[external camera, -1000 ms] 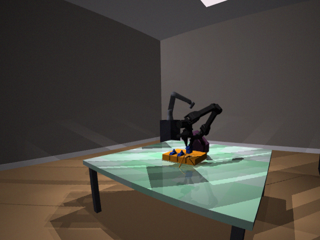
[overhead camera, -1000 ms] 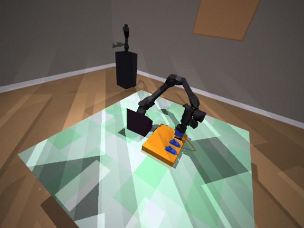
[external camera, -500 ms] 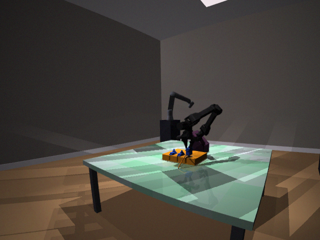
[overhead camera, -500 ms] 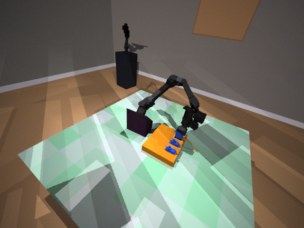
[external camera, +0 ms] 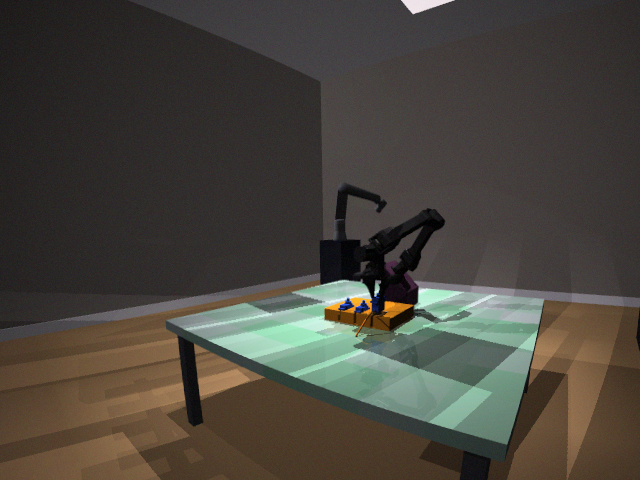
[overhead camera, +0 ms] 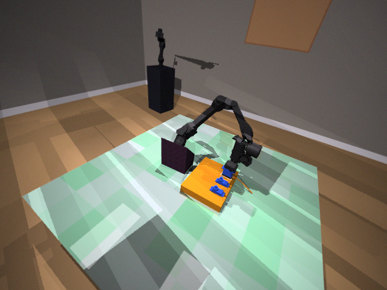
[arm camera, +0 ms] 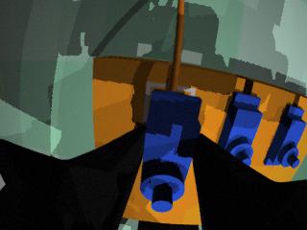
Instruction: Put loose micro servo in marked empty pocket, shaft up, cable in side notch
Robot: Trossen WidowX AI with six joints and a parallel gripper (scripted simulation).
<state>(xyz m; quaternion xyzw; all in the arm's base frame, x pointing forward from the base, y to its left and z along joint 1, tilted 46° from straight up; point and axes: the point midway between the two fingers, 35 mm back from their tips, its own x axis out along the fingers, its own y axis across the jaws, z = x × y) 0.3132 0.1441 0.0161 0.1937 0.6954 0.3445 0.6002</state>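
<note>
Now: the orange deck 110 mm behind my gripper tip, 90 mm to the right of it and 80 mm below it.
</note>
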